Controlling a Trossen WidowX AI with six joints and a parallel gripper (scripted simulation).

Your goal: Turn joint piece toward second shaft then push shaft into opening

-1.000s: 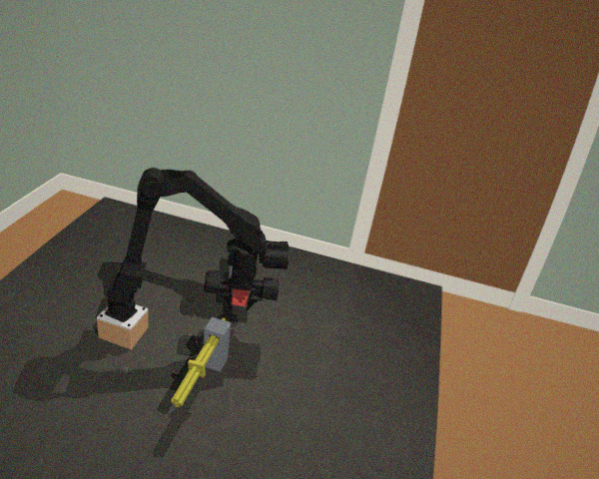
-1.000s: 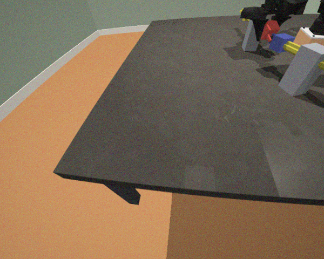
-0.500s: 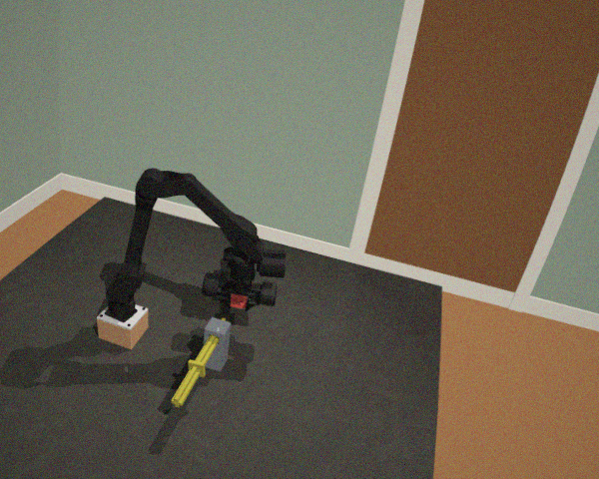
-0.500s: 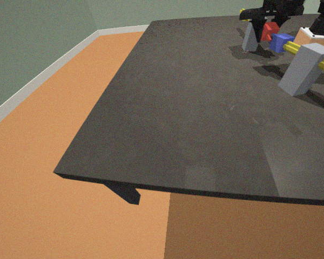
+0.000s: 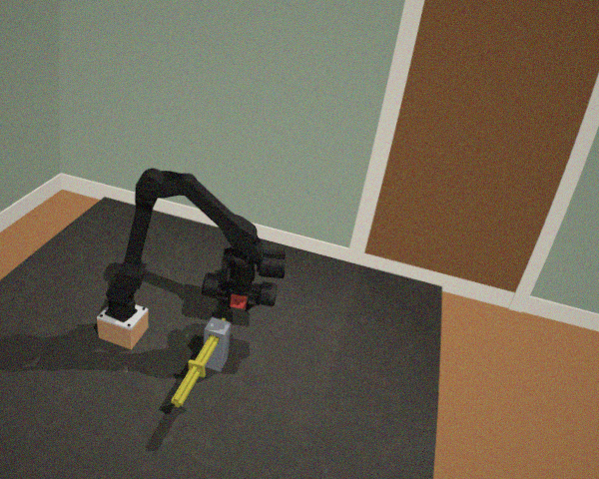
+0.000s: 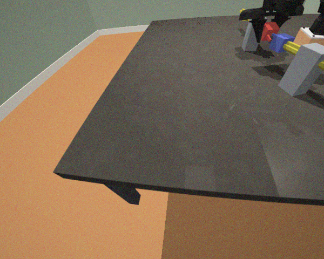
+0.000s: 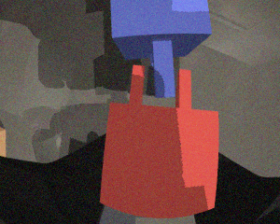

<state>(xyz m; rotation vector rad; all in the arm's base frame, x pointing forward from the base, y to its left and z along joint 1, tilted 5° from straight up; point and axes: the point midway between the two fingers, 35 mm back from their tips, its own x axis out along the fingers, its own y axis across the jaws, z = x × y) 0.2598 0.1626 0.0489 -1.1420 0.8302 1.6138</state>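
The red square joint piece lies 30 mm above my gripper tip.
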